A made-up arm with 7 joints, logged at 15 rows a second.
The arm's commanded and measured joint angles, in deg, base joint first. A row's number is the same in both.
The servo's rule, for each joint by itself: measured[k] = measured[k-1] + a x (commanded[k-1-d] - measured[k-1]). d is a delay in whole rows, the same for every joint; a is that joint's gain. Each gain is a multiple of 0.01, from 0.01 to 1. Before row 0 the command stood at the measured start. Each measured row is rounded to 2 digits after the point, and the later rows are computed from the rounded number. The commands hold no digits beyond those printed.
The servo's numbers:
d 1
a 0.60 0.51 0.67 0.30 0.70 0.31 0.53
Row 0, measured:
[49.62, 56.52, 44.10, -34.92, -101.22, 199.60, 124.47]
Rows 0 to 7, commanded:
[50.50, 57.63, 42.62, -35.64, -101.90, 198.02, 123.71]
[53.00, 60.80, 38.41, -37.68, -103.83, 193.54, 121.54]
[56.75, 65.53, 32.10, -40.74, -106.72, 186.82, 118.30]
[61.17, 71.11, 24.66, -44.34, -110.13, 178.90, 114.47]
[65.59, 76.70, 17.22, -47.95, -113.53, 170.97, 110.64]
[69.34, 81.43, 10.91, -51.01, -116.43, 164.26, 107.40]
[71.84, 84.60, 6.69, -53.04, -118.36, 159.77, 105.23]
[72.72, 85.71, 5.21, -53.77, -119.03, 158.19, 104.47]
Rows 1 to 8, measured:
[49.62, 56.52, 44.10, -34.92, -101.22, 199.60, 124.47]
[50.15, 57.09, 43.11, -35.14, -101.70, 199.11, 124.07]
[51.86, 58.98, 39.96, -35.90, -103.19, 197.38, 122.73]
[54.79, 62.32, 34.69, -37.35, -105.66, 194.11, 120.38]
[58.62, 66.80, 27.97, -39.45, -108.79, 189.39, 117.25]
[62.80, 71.85, 20.77, -42.00, -112.11, 183.68, 113.75]
[66.72, 76.74, 14.16, -44.70, -115.13, 177.66, 110.38]
[69.79, 80.75, 9.16, -47.20, -117.39, 172.11, 107.65]

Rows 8 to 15, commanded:
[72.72, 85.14, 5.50, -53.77, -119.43, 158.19, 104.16]
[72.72, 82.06, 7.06, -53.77, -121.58, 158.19, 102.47]
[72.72, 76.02, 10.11, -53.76, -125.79, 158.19, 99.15]
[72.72, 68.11, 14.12, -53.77, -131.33, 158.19, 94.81]
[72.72, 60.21, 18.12, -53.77, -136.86, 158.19, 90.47]
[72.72, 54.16, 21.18, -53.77, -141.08, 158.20, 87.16]
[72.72, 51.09, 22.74, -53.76, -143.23, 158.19, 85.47]
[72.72, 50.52, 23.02, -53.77, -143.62, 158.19, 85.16]
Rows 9 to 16, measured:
[71.55, 83.28, 6.51, -49.17, -118.54, 167.79, 105.96]
[72.25, 84.23, 5.83, -50.55, -119.16, 164.81, 105.01]
[72.53, 83.12, 6.65, -51.52, -120.85, 162.76, 103.66]
[72.64, 79.50, 8.97, -52.19, -124.31, 161.34, 101.27]
[72.69, 73.69, 12.42, -52.66, -129.22, 160.36, 97.85]
[72.71, 66.82, 16.24, -52.99, -134.57, 159.69, 93.94]
[72.72, 60.36, 19.55, -53.22, -139.13, 159.23, 90.35]
[72.72, 55.63, 21.69, -53.38, -142.00, 158.91, 87.76]

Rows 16 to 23, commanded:
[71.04, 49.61, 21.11, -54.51, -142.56, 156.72, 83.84]
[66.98, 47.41, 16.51, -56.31, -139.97, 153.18, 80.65]
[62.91, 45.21, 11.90, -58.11, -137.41, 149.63, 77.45]
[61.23, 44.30, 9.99, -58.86, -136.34, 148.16, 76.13]
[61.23, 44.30, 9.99, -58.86, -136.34, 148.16, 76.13]
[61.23, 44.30, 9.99, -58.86, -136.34, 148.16, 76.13]
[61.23, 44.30, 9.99, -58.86, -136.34, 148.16, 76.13]
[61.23, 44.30, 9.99, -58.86, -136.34, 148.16, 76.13]
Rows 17 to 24, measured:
[72.72, 53.02, 22.58, -53.50, -143.13, 158.69, 86.38]
[71.71, 51.28, 21.60, -53.80, -142.73, 158.08, 85.03]
[68.87, 49.31, 18.19, -54.55, -140.80, 156.56, 82.71]
[65.29, 47.22, 13.98, -55.62, -138.43, 154.41, 79.92]
[62.85, 45.73, 11.31, -56.59, -136.97, 152.47, 77.91]
[61.88, 45.00, 10.43, -57.27, -136.53, 151.13, 76.97]
[61.49, 44.64, 10.14, -57.75, -136.40, 150.21, 76.52]
[61.33, 44.47, 10.04, -58.08, -136.36, 149.57, 76.31]

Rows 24 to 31, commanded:
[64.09, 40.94, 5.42, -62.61, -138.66, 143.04, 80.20]
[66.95, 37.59, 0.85, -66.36, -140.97, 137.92, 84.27]
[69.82, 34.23, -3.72, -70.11, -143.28, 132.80, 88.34]
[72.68, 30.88, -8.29, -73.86, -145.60, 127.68, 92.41]
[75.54, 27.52, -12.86, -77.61, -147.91, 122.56, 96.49]
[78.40, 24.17, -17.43, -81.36, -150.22, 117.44, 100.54]
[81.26, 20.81, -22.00, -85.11, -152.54, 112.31, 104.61]
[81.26, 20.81, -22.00, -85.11, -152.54, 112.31, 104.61]
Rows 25 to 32, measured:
[61.27, 44.38, 10.01, -58.31, -136.35, 149.13, 76.21]
[62.96, 42.63, 6.93, -59.60, -137.97, 147.24, 78.32]
[65.35, 40.06, 2.86, -61.63, -140.07, 144.35, 81.47]
[68.03, 37.09, -1.55, -64.17, -142.32, 140.77, 85.11]
[70.82, 33.92, -6.07, -67.08, -144.62, 136.71, 88.98]
[73.65, 30.66, -10.62, -70.24, -146.92, 132.32, 92.96]
[76.50, 27.35, -15.18, -73.58, -149.23, 127.71, 96.98]
[79.36, 24.01, -19.75, -77.04, -151.55, 122.94, 101.02]

